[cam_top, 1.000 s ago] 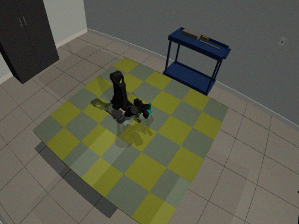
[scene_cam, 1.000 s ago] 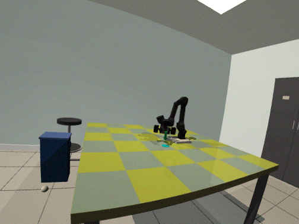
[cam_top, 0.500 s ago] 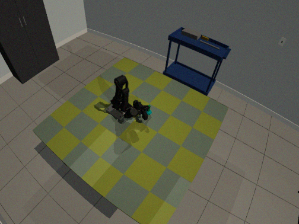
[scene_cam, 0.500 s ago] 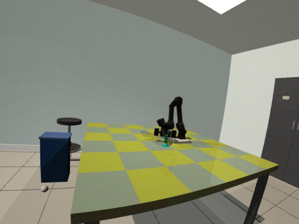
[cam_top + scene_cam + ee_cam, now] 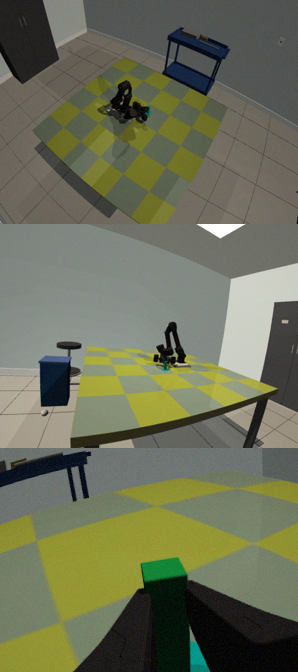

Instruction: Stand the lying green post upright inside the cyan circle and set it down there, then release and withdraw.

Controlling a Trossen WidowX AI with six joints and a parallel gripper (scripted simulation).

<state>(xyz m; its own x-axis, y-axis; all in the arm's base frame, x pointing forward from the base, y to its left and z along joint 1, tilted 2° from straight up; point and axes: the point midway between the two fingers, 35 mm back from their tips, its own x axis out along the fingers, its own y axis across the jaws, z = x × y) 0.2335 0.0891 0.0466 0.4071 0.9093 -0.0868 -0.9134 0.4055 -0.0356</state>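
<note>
Now: gripper tip 20 mm above the green post. From my gripper tip the other things lie so: cyan circle 60 mm below.
</note>
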